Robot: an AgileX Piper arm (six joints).
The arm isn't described. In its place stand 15 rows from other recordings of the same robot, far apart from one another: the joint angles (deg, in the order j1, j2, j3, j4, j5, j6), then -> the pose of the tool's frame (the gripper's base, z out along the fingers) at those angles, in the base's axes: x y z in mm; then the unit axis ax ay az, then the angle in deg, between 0 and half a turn.
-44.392, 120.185, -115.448, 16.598, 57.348, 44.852 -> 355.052 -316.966 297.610 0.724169 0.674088 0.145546 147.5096
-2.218, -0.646, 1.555, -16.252, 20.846, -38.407 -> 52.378 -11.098 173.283 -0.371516 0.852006 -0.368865 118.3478
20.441, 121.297, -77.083, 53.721, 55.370, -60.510 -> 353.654 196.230 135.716 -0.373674 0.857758 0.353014 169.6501
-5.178, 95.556, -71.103, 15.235, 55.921, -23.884 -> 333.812 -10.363 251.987 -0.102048 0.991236 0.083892 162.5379
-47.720, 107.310, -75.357, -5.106, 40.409, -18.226 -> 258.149 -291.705 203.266 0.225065 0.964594 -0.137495 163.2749
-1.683, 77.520, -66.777, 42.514, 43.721, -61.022 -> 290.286 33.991 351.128 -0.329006 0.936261 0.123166 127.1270
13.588, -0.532, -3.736, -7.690, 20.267, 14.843 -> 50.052 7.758 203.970 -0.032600 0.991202 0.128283 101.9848
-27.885, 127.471, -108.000, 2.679, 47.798, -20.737 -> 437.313 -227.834 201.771 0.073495 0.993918 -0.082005 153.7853
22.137, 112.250, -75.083, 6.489, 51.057, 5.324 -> 346.753 149.698 164.870 -0.113270 0.991824 0.058788 174.6859
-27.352, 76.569, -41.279, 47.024, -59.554, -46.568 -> 210.207 -173.361 322.061 0.407926 0.676102 -0.613582 101.5317
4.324, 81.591, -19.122, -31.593, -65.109, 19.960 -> 226.230 60.474 213.932 -0.239182 0.918667 0.314393 92.4325
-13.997, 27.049, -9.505, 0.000, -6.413, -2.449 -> 102.915 -25.654 243.074 0.099785 0.986815 -0.127430 97.1885
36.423, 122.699, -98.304, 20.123, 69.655, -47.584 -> 330.269 280.180 191.163 -0.614911 0.771613 0.162780 177.2414
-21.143, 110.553, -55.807, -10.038, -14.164, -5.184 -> 363.135 -136.274 143.520 0.042942 0.989662 -0.136837 127.9207
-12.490, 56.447, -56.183, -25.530, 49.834, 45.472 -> 176.922 -69.888 364.593 0.415760 0.903309 -0.105720 130.7280
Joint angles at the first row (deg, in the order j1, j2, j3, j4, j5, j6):
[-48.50, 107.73, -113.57, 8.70, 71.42, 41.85]
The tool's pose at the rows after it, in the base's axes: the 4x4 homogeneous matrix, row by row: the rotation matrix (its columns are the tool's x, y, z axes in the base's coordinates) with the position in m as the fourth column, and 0 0 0 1 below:
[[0.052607, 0.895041, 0.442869, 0.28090], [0.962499, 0.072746, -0.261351, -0.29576], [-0.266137, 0.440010, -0.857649, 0.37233], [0, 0, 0, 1]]
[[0.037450, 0.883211, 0.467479, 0.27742], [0.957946, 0.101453, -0.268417, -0.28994], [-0.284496, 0.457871, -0.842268, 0.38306], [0, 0, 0, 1]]
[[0.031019, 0.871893, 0.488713, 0.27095], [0.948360, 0.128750, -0.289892, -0.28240], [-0.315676, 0.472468, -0.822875, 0.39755], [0, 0, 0, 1]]
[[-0.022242, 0.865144, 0.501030, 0.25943], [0.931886, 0.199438, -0.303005, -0.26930], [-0.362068, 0.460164, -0.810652, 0.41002], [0, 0, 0, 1]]
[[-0.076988, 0.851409, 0.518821, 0.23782], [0.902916, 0.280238, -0.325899, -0.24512], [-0.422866, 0.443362, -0.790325, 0.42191], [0, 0, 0, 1]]
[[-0.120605, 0.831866, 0.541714, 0.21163], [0.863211, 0.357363, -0.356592, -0.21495], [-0.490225, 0.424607, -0.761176, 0.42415], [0, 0, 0, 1]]
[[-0.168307, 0.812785, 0.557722, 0.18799], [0.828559, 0.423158, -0.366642, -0.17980], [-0.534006, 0.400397, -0.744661, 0.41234], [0, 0, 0, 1]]
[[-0.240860, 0.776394, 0.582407, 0.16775], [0.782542, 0.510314, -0.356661, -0.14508], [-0.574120, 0.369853, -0.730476, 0.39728], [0, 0, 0, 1]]
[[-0.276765, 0.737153, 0.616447, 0.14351], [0.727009, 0.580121, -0.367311, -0.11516], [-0.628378, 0.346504, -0.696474, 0.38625], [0, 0, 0, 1]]
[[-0.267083, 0.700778, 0.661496, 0.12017], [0.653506, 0.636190, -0.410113, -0.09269], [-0.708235, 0.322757, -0.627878, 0.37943], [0, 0, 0, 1]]
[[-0.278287, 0.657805, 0.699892, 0.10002], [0.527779, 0.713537, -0.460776, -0.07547], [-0.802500, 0.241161, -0.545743, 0.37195], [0, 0, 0, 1]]
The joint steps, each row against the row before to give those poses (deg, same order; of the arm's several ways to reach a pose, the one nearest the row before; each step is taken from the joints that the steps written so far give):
[0.00, -0.36, 0.21, 0.92, 0.12, -1.62]
[0.00, -1.49, 0.00, 0.85, 0.00, -1.29]
[0.00, -2.13, 0.05, 0.10, -0.01, -0.89]
[0.00, -3.66, 2.40, 0.03, 0.00, -3.84]
[0.00, -7.18, 6.88, 0.00, -1.73, -4.62]
[0.15, -9.19, 10.46, 0.00, -4.04, -4.61]
[1.49, -9.50, 12.06, -0.37, -4.16, -3.19]
[2.40, -8.65, 10.36, 0.12, -2.93, -3.98]
[1.38, -8.77, 8.41, 0.24, -2.46, -3.50]
[0.37, -8.30, 6.56, 0.11, -3.64, -3.26]
[0.00, -7.49, 5.64, -0.21, -4.14, -6.46]

